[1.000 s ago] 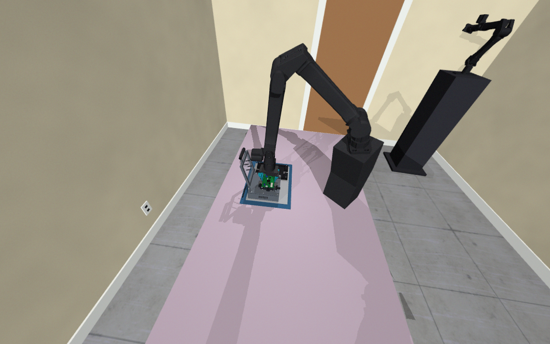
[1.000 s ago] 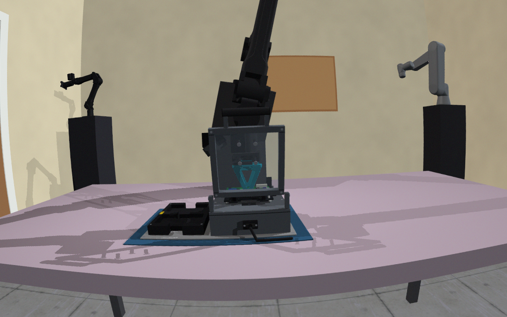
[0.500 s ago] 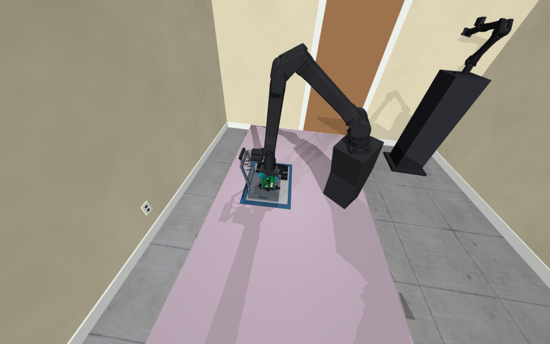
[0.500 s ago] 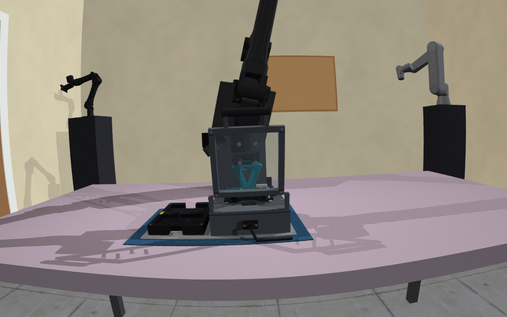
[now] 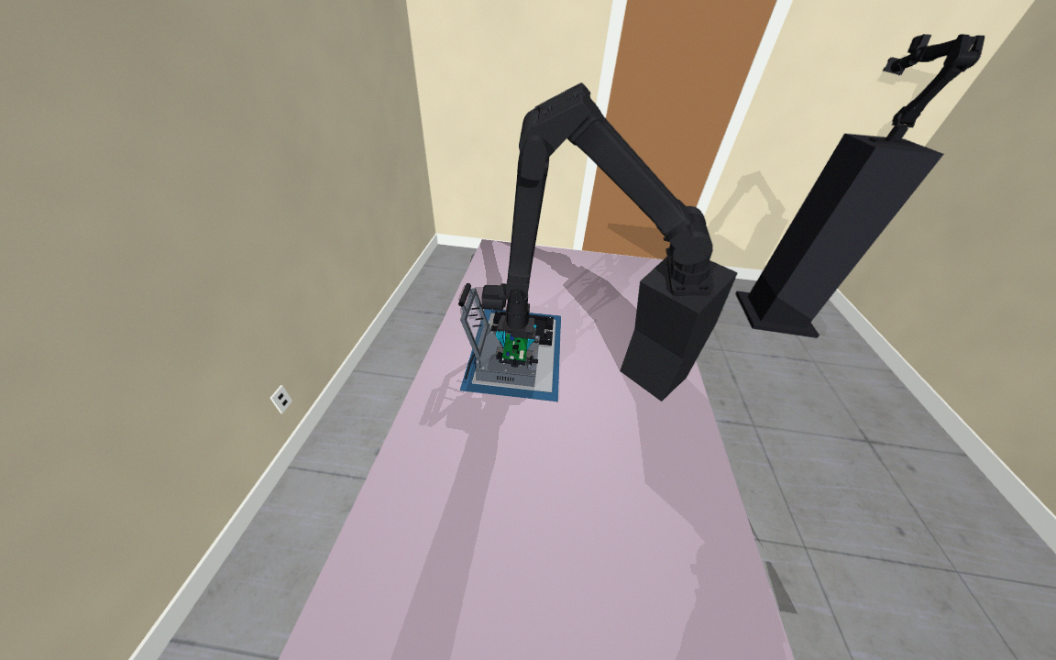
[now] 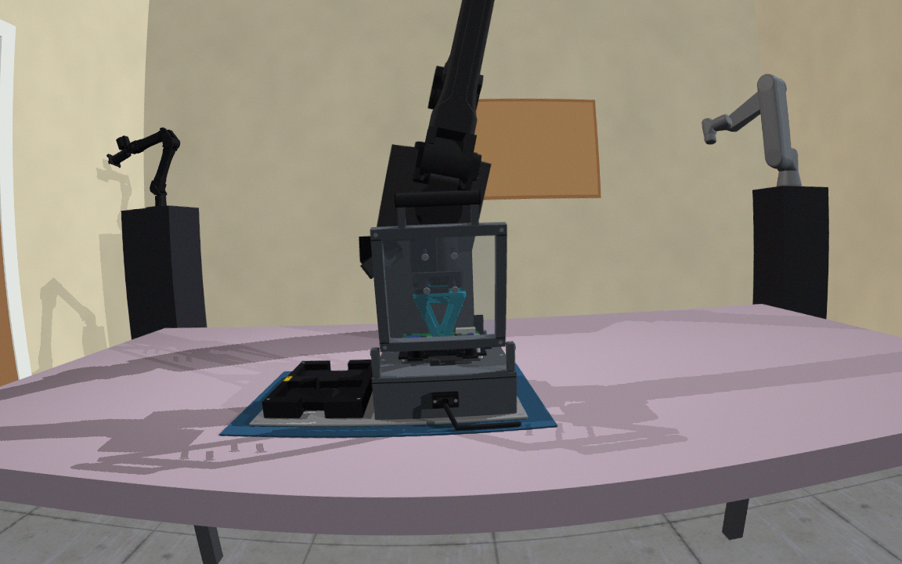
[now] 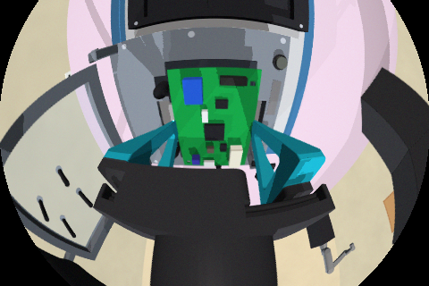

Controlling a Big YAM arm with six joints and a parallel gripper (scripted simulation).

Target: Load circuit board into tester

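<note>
My hand is right at the green circuit board. Round my hand: pin plate: 1 cm ahead, 1 cm to the left, 2 cm below; then lid: 13 cm ahead, 1 cm to the left, 9 cm above.
</note>
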